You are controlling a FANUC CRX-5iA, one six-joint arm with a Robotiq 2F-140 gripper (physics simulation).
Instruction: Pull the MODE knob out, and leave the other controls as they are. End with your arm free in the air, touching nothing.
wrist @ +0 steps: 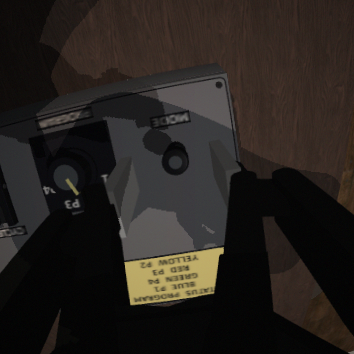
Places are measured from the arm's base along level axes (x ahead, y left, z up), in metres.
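Pixels of known places: gripper, between the fingertips: (172,166).
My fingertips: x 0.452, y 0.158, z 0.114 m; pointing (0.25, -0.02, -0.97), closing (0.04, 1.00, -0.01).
Behind a point stands the place of what it marks.
The MODE knob (175,161) {x 0.477, y 0.158, z 0.068 m} is a small round dark knob with a grey cap, below the upside-down MODE label (170,119) {x 0.465, y 0.158, z -0.001 m} on the grey control panel (175,200) {x 0.552, y 0.143, z 0.030 m}. My gripper (172,166) {x 0.452, y 0.158, z 0.114 m} is open, with its two grey finger pads on either side of the knob and apart from it. A gap shows between the knob and each pad. The height of the fingertips above the panel is hard to tell from this view.
The PROGRAM dial (66,178) {x 0.484, y 0.038, z 0.042 m} sits left of the fingers, its yellow pointer toward P3. A yellow status label (172,275) {x 0.646, y 0.117, z 0.066 m} is at the panel's lower edge. A CYCLE label (12,231) {x 0.550, y -0.081, z 0.033 m} shows at far left. Brown wood surface (285,65) {x 0.452, y 0.320, z -0.075 m} surrounds the panel.
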